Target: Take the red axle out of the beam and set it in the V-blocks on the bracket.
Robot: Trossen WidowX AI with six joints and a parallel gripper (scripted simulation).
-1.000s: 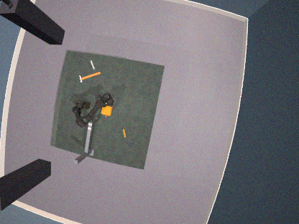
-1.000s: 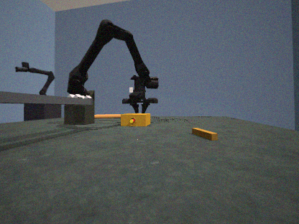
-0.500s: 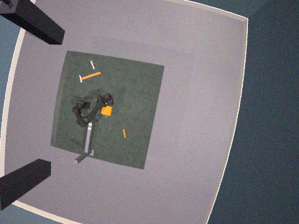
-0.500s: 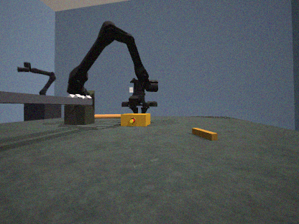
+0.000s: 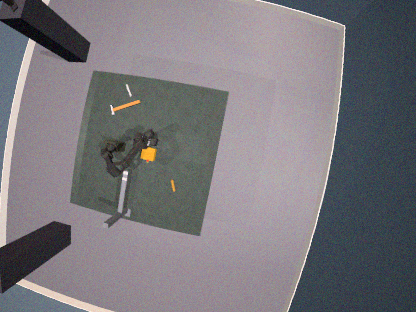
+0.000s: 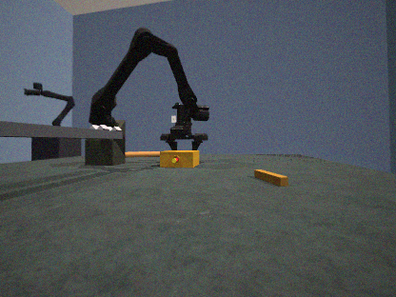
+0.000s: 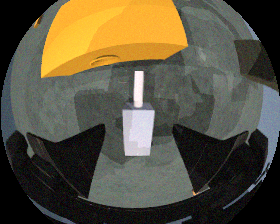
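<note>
Right now my gripper tip is 10 mm short of the orange beam, 120 mm to the left of it and 10 mm below it. Round my gripper tip: small orange bar (250 mm ahead, 370 mm to the right, 10 mm below).
</note>
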